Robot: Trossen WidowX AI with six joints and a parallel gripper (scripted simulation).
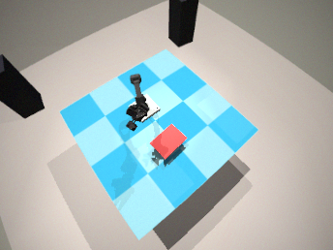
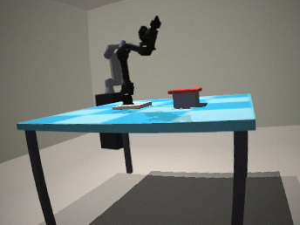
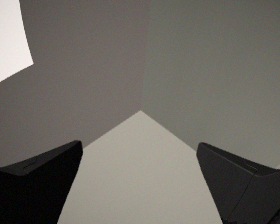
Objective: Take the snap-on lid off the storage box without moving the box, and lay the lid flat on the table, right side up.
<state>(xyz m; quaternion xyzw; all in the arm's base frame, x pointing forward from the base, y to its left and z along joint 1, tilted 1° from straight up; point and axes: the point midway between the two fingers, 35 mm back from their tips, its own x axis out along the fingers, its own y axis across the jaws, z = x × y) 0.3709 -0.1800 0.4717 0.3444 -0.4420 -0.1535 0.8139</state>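
The red lid is 6 cm ahead of my gripper tip, 20 cm to the left of it and 42 cm below it. Also, from my gripper tip: grey storage box: 6 cm ahead, 20 cm to the left, 47 cm below.
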